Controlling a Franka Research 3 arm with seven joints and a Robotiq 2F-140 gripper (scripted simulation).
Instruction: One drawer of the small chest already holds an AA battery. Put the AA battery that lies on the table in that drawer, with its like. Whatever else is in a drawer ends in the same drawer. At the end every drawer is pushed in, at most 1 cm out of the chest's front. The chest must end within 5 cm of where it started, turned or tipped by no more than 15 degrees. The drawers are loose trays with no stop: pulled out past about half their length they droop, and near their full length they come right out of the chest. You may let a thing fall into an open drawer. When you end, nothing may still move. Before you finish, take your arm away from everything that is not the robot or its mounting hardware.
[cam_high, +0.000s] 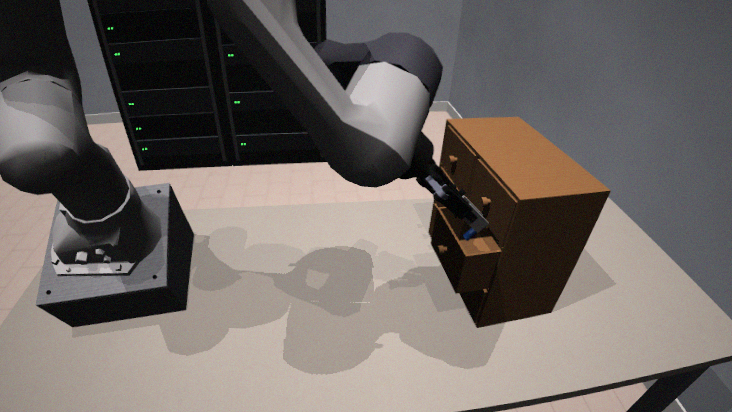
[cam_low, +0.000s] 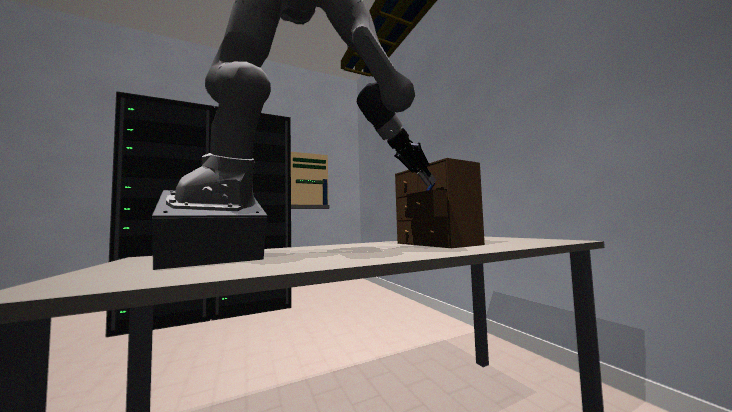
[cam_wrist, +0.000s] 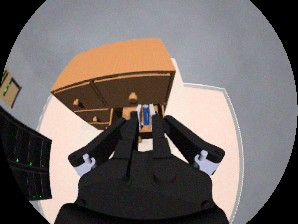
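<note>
My hand is 20 mm short of the blue AA battery and 40 mm above it.
</note>
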